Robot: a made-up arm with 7 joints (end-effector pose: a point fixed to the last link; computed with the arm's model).
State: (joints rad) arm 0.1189 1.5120 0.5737 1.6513 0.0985 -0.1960 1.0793
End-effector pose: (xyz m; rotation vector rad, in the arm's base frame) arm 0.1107 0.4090 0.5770 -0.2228 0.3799 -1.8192
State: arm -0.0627 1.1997 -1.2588 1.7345 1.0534 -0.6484 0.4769
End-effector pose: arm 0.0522 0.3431 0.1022 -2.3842 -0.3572 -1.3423
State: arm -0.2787 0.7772 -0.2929 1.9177 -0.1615 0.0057 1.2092
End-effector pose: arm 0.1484 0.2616 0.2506 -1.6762 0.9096 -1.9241
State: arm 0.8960 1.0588 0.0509 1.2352 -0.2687 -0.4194 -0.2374
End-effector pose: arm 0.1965 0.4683 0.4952 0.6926 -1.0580 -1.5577
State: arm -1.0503 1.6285 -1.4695 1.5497 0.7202 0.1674 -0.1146
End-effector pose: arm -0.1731 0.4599 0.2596 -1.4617 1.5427 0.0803
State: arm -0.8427 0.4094 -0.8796 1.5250 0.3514 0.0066 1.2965
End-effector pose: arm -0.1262 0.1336 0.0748 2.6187 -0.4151 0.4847
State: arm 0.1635 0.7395 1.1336 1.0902 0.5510 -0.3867 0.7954
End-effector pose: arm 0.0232 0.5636 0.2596 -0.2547 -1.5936 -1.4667
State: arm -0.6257 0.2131 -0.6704 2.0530 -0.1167 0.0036 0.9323
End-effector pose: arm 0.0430 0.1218 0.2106 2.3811 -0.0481 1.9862
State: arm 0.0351 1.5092 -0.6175 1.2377 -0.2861 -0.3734 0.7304
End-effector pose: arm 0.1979 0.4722 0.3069 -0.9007 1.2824 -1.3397
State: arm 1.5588 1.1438 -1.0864 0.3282 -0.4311 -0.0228 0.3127
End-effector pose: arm 0.2716 0.5460 0.5230 -0.1684 0.0457 -0.7464
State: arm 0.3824 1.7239 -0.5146 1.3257 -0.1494 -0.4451 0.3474
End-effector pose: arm 0.1919 0.4786 0.4717 -0.2054 0.6594 -1.6078
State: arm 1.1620 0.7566 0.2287 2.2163 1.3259 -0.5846 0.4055
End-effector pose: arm 0.1537 0.3160 0.5579 -0.2709 1.0466 1.9565
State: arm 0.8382 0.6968 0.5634 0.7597 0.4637 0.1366 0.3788
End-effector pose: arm 0.2259 0.5323 0.3134 -0.9538 -1.8891 -0.9594
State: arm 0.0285 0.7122 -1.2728 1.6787 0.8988 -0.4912 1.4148
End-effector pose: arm 0.1034 0.1641 0.0703 1.9862 -0.2650 1.2785
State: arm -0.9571 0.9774 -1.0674 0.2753 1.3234 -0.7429 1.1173
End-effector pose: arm -0.2657 0.5824 0.2355 -2.0394 0.4783 -0.1204
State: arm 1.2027 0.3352 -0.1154 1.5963 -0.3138 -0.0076 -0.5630
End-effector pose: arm 0.2505 0.2475 0.5294 0.5021 -2.0372 -1.4781
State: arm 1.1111 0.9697 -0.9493 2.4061 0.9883 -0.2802 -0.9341
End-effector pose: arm 0.1880 0.2050 0.4317 -1.2541 -1.8477 -1.9447
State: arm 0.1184 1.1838 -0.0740 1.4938 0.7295 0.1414 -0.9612
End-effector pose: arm 0.1812 0.4256 0.3442 -0.0933 -1.2518 -0.6909
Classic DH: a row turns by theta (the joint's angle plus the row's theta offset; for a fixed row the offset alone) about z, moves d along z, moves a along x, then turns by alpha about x. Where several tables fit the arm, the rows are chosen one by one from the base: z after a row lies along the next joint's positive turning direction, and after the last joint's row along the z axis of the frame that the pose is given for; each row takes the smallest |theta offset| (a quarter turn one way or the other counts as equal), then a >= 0, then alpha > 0; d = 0 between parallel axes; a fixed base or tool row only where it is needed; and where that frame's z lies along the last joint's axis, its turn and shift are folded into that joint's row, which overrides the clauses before.
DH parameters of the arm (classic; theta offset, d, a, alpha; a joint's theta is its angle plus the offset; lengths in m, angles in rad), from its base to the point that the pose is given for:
base (fixed): 0 0.433 -0.017 1.5708
joint 1: -1.5708 -0.184 0.016 -1.5708
joint 2: -1.5708 -0.01 0.028 1.5708
joint 3: -1.5708 -0.252 0.008 -1.5708
joint 4: 0 -0.008 -0.013 1.5708
joint 5: 0 -0.256 -0.01 1.5708
joint 6: 1.5708 0.035 0.026 1.5708
joint 7: 0 -0.003 0.02 -1.5708
tool (fixed): 1.5708 0.022 0 0

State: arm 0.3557 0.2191 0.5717 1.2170 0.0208 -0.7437 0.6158
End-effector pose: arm 0.2096 0.3990 0.1918 -0.4750 -1.3188 -1.8431
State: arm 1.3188 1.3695 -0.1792 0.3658 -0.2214 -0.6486 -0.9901
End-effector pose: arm 0.0993 0.6238 0.4679 1.2296 -1.3795 -0.5353
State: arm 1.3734 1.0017 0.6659 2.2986 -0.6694 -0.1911 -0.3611
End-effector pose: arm -0.0112 0.2950 0.4852 2.4714 -1.3826 -0.6030
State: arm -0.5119 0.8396 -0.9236 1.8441 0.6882 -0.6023 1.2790
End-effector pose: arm -0.0022 0.2173 0.0960 2.1723 -0.0603 1.3929
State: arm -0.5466 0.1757 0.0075 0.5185 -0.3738 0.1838 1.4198
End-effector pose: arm -0.1253 0.2914 -0.0267 -2.7174 0.6439 0.2848
